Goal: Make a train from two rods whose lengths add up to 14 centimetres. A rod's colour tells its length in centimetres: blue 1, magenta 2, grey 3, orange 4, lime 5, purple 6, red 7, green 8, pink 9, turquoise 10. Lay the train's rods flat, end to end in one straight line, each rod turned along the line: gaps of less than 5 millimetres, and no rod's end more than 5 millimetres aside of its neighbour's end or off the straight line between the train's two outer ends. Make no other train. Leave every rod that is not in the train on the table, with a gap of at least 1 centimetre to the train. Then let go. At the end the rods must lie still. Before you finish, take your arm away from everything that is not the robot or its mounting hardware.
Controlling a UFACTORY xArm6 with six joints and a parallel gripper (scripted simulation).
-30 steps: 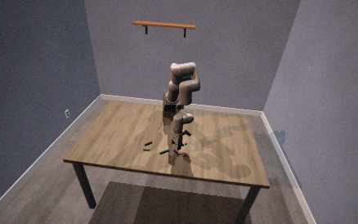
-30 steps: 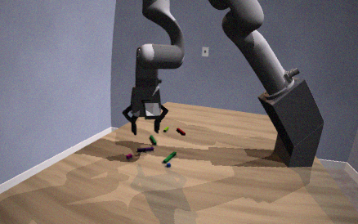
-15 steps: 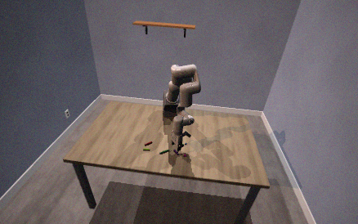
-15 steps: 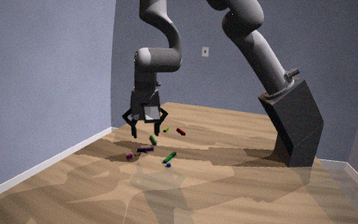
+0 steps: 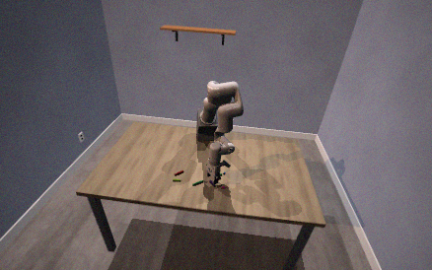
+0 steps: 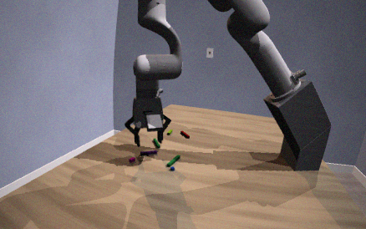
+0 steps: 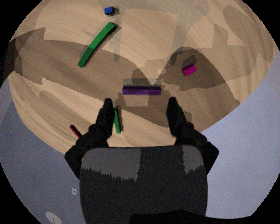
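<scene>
Right now my hand is 50 mm above the purple rod. The rest, counted from my hand: magenta rod: 10 mm ahead, 80 mm to the left, 50 mm below; then blue rod: 130 mm behind, 40 mm to the left, 50 mm below; then lime rod: 70 mm ahead, 240 mm to the right, 50 mm below.
</scene>
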